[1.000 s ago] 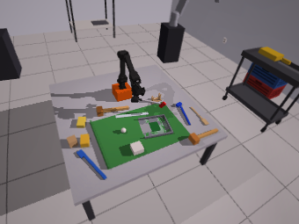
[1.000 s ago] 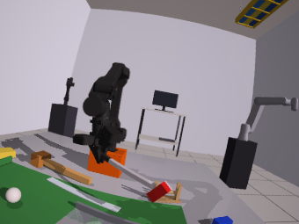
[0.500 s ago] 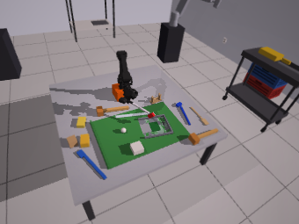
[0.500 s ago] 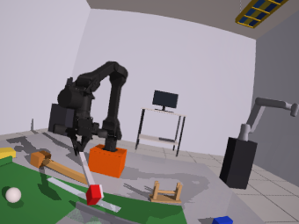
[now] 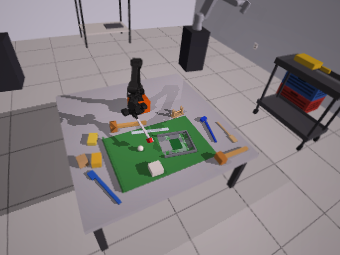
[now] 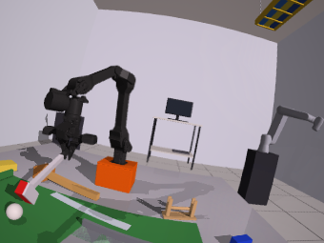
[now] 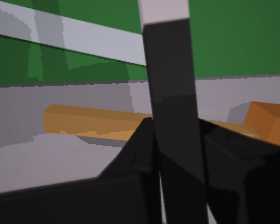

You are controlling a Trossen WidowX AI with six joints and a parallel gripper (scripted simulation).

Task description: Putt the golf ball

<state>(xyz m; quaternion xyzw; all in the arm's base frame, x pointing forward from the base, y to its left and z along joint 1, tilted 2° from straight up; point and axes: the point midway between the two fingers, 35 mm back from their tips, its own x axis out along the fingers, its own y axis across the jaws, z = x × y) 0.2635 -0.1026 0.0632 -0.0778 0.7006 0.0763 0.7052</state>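
Now: the red-headed putter 11 cm ahead of my gripper tip and 3 cm to the left of it. Round my gripper tip: white golf ball (20 cm ahead, 2 cm to the right, 11 cm below); then green mat (22 cm ahead, 13 cm to the left, 14 cm below); then white cube (40 cm ahead, 3 cm to the left, 11 cm below).
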